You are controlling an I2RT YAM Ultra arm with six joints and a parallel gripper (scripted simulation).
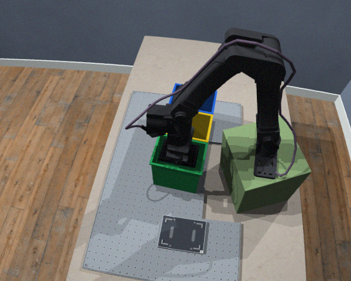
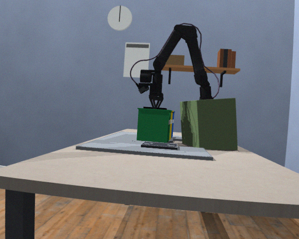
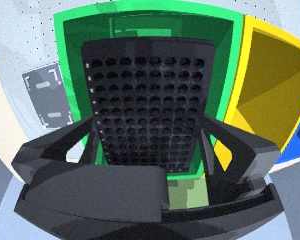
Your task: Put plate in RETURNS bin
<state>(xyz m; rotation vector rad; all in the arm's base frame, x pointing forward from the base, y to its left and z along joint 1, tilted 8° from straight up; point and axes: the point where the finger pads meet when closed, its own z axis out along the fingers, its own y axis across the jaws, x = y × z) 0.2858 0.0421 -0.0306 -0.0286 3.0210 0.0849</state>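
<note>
The green bin is 9 cm below my hand. The rest, counted from my hand: blue bin (26 cm to the right, 9 cm below, 1 cm ahead); yellow bin (13 cm to the right, 9 cm below); black 96-well plate (right at my hand).
</note>
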